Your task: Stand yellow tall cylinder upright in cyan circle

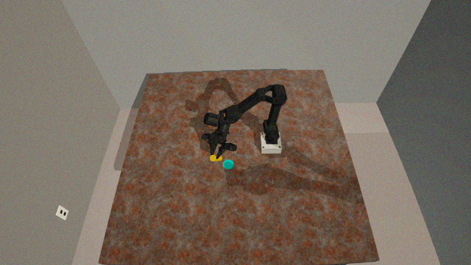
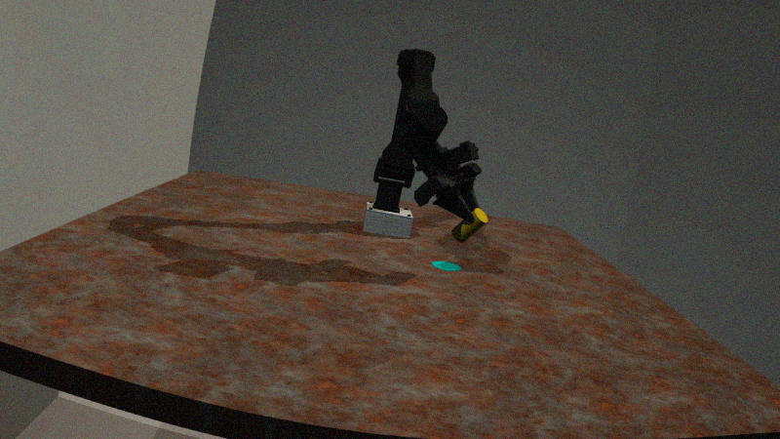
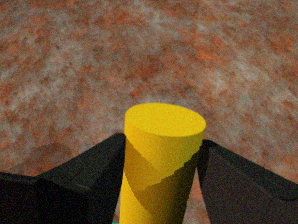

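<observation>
The cyan circle is 6 cm behind my gripper tip, 3 cm to the right of it and 12 cm below it. The rest, counted from my gripper tip: yellow tall cylinder (1 cm behind, 1 cm to the right, 2 cm below).
</observation>
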